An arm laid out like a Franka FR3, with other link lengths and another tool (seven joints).
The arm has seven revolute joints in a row. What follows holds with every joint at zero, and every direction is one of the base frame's.
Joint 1 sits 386.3 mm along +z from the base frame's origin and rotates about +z.
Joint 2 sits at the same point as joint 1 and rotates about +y.
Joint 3 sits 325.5 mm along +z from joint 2 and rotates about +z.
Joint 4 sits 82.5 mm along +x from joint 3 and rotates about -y.
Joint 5 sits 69.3 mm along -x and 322.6 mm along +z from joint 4 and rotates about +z.
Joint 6 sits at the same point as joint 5 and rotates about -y.
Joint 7 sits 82.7 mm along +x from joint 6 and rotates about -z.
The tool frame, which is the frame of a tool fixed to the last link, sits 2 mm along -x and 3 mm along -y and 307.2 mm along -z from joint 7; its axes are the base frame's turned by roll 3.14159, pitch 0.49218 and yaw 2.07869 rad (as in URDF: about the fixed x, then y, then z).
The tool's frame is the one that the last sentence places.
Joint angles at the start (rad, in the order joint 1, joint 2, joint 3, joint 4, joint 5, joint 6, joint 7):
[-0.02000 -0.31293 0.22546 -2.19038 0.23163 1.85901 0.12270]
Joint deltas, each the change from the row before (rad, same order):
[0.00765 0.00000 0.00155 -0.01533 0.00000 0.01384 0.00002]
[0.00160 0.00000 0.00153 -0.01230 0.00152 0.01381 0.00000]
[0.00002 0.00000 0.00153 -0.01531 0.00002 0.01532 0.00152]
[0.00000 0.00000 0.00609 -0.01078 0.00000 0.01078 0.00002]
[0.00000 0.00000 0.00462 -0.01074 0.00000 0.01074 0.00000]
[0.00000 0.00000 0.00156 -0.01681 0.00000 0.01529 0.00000]
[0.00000 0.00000 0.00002 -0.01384 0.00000 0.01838 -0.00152]
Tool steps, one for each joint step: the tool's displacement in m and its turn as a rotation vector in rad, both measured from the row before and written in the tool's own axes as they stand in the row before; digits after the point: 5 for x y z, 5 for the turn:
[0.00451 -0.00078 0.00394 -0.00001 -0.00069 -0.00636]
[0.00204 -0.00001 0.00349 -0.00101 -0.00047 0.00073]
[0.00155 -0.00095 0.00485 0.00205 -0.00155 0.00281]
[0.00284 -0.00046 0.00302 0.00006 -0.00234 -0.00374]
[0.00232 -0.00057 0.00311 0.00031 -0.00201 -0.00237]
[0.00186 -0.00169 0.00533 0.00276 -0.00125 0.00101]
[0.00029 0.00013 0.00438 -0.00294 -0.00294 0.00321]

